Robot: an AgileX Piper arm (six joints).
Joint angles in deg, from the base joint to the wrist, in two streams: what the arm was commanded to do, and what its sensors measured. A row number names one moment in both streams.
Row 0, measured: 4.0 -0.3 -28.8 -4.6 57.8 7.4
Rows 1 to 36, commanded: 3.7 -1.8 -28.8 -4.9 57.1 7.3; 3.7 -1.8 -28.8 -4.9 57.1 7.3; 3.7 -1.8 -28.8 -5.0 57.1 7.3; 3.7 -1.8 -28.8 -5.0 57.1 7.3; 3.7 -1.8 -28.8 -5.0 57.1 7.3; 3.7 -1.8 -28.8 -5.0 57.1 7.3; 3.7 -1.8 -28.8 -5.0 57.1 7.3; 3.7 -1.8 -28.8 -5.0 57.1 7.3; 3.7 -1.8 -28.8 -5.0 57.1 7.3; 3.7 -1.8 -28.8 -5.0 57.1 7.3; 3.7 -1.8 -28.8 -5.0 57.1 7.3; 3.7 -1.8 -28.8 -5.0 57.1 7.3; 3.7 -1.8 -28.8 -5.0 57.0 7.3; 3.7 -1.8 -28.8 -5.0 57.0 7.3; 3.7 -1.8 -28.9 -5.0 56.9 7.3; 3.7 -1.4 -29.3 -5.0 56.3 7.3; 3.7 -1.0 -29.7 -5.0 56.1 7.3; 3.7 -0.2 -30.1 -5.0 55.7 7.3; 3.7 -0.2 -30.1 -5.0 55.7 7.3; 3.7 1.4 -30.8 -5.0 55.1 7.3; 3.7 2.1 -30.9 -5.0 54.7 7.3; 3.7 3.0 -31.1 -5.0 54.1 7.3; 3.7 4.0 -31.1 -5.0 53.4 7.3; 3.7 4.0 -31.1 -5.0 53.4 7.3; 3.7 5.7 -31.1 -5.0 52.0 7.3; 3.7 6.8 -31.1 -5.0 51.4 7.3; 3.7 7.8 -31.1 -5.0 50.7 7.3; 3.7 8.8 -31.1 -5.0 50.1 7.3; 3.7 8.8 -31.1 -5.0 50.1 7.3; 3.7 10.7 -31.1 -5.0 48.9 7.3; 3.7 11.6 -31.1 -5.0 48.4 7.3; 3.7 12.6 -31.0 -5.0 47.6 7.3; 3.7 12.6 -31.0 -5.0 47.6 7.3; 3.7 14.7 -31.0 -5.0 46.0 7.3; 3.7 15.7 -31.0 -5.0 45.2 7.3; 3.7 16.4 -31.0 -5.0 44.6 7.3
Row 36, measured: 4.0 14.6 -30.6 -4.6 47.2 7.4
